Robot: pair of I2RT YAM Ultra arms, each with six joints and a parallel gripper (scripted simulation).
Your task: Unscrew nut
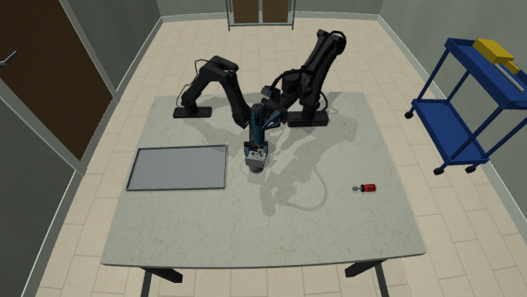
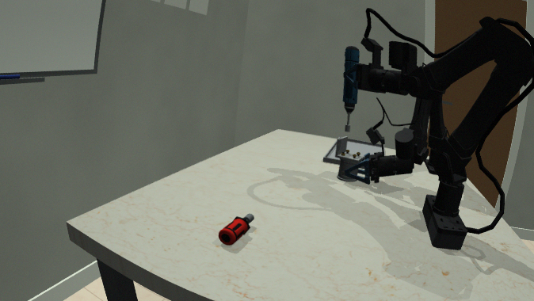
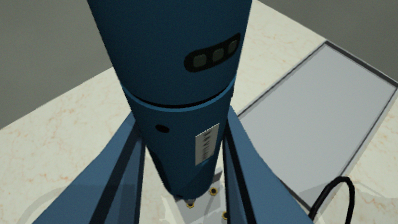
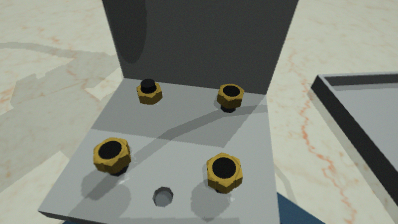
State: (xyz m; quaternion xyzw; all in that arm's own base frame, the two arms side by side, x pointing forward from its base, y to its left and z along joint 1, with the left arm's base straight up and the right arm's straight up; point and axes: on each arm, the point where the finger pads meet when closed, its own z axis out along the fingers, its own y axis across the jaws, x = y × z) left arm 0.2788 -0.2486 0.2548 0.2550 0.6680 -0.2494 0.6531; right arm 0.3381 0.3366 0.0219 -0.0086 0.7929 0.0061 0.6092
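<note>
My right gripper is now 1 cm below the joint module. Round my right hand: grey bracket (5 cm above); then red-handled hand driver (7 cm ahead, 45 cm to the left, 1 cm below); then shallow grey tray (4 cm ahead, 34 cm to the right, 2 cm below).
</note>
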